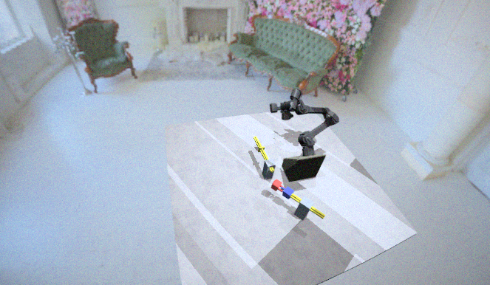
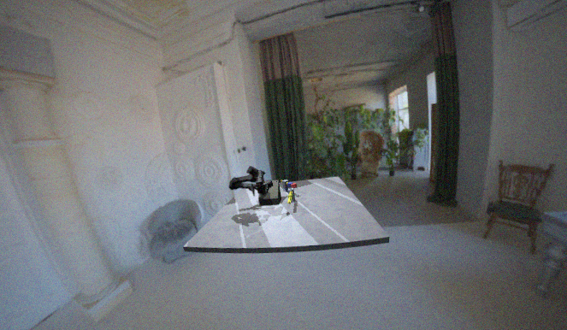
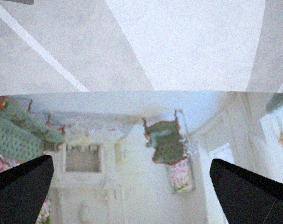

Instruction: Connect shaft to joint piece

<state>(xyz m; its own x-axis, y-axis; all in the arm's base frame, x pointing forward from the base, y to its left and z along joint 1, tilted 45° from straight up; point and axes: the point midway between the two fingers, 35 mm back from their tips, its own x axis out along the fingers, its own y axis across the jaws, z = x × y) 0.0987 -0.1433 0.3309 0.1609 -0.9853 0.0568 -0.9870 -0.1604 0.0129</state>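
My gripper tip is 170 mm short of the red joint piece, 530 mm to the right of it and 120 mm above it.
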